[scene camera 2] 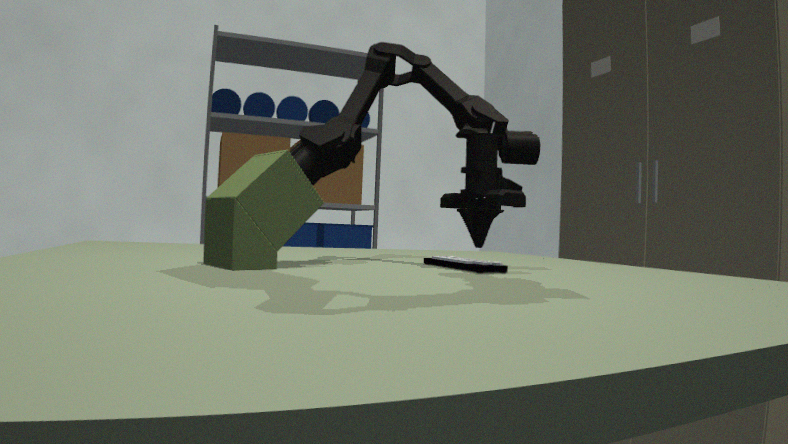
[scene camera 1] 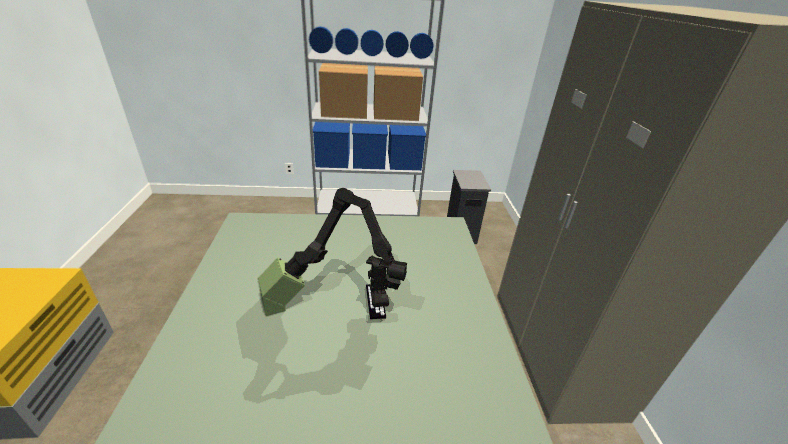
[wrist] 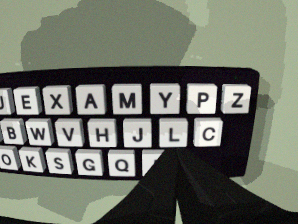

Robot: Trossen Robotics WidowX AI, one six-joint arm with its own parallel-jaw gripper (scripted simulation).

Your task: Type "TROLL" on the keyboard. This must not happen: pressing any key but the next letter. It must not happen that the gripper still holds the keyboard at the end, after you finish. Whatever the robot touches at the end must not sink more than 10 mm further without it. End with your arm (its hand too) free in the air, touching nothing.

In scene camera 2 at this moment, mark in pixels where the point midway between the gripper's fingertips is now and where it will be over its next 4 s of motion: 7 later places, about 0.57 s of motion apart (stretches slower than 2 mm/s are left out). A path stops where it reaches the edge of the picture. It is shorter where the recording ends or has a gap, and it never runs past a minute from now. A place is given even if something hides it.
My gripper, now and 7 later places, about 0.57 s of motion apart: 478, 247; 480, 257; 478, 262; 477, 249; 480, 246; 480, 254; 479, 261; 476, 251
